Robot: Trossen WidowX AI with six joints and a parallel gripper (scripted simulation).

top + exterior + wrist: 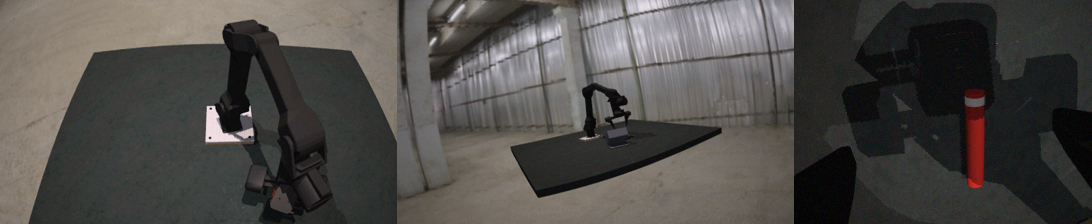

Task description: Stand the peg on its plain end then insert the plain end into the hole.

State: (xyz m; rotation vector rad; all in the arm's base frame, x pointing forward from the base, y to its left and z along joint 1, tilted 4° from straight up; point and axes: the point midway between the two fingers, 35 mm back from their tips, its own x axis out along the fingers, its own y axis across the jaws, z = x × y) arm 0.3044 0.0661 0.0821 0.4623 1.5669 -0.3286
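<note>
Now: the red peg 3 cm behind my gripper tip and 8 cm below it. From my gripper tip the other things lie so: sloped grey panel (11 cm ahead, 14 cm to the right, 2 cm below).
</note>
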